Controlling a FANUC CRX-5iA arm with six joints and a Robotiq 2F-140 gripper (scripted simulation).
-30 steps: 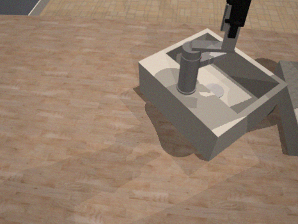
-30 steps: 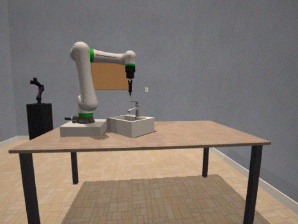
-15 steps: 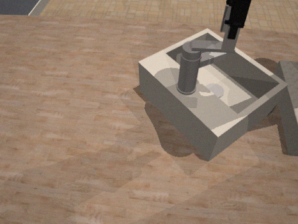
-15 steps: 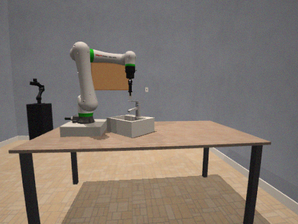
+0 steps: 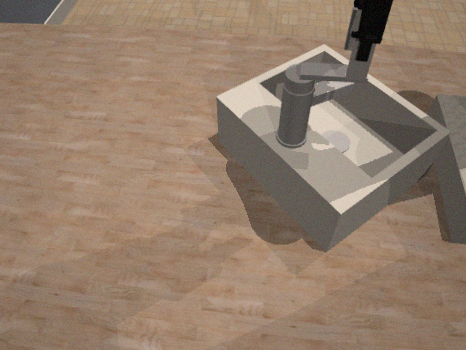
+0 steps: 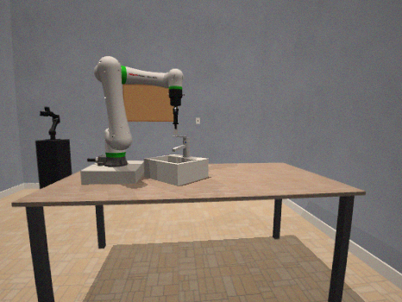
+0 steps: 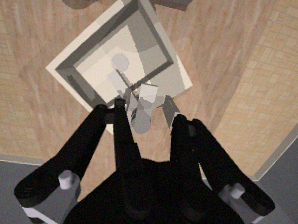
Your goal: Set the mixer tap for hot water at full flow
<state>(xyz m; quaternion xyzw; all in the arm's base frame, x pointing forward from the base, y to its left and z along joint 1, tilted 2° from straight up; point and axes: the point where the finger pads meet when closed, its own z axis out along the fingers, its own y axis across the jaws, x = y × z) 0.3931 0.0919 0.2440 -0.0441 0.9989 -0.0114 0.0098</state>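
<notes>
The flat lever lies 30 mm ahead of my hand and 50 mm below it. From my hand the other things lie so: sink basin (80 mm to the right, 290 mm below); then grey mixer tap (50 mm ahead, 10 mm to the right, 100 mm below).
</notes>
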